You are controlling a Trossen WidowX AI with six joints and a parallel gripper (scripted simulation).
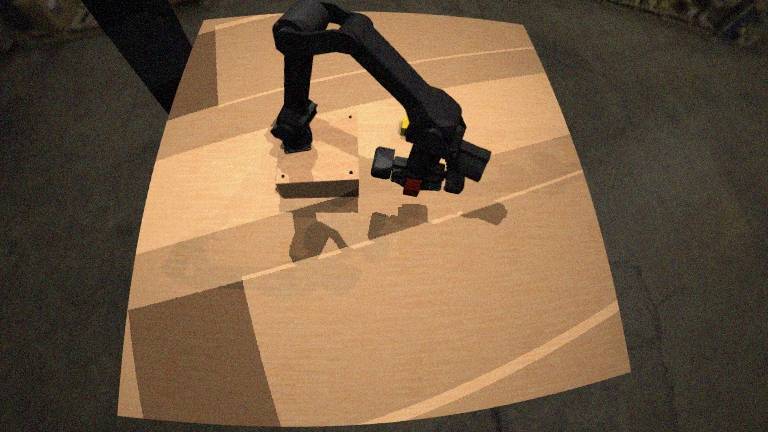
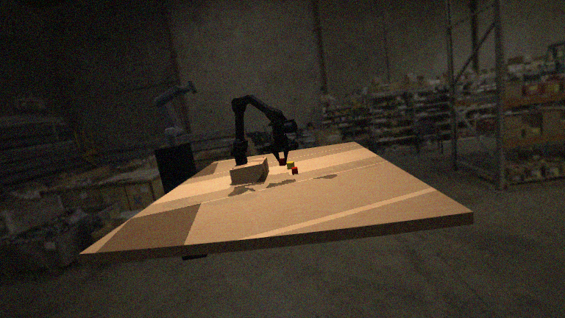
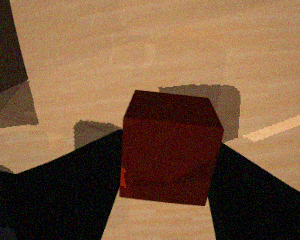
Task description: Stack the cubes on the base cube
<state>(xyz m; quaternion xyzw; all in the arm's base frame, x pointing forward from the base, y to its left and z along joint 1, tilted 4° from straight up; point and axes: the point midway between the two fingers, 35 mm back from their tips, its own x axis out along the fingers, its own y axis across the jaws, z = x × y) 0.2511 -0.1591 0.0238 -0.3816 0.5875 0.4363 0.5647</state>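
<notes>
The yellow cube lies 5 cm ahead of my gripper tip, 21 cm to the left of it and 8 cm below it.
</notes>
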